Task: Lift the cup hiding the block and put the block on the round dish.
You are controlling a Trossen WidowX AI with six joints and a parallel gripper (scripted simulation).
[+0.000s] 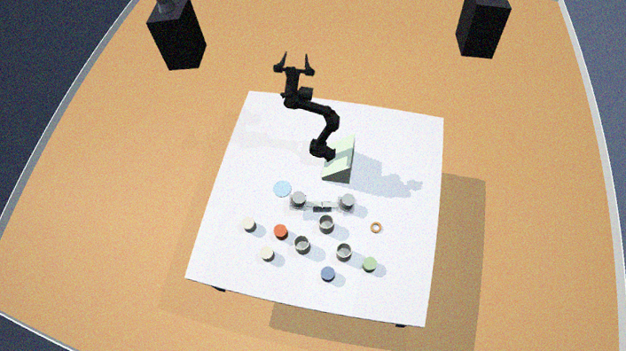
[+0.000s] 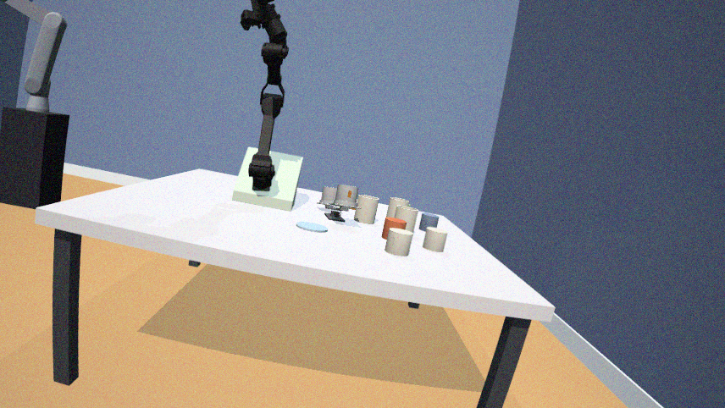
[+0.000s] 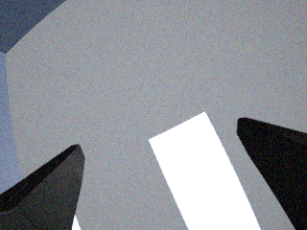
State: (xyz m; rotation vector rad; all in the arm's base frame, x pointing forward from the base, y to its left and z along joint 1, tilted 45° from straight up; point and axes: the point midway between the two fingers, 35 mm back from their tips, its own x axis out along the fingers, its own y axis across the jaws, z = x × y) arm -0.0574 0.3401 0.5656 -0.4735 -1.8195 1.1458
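The grey cup is 43 cm ahead of my gripper tip, 26 cm to the left of it and 67 cm below it. Also, from my gripper tip: teal block 43 cm ahead, 24 cm to the left, 69 cm below; then orange cylinder 61 cm ahead, 12 cm to the right, 69 cm below; then pale blue dish 33 cm ahead, 13 cm to the right, 73 cm below.
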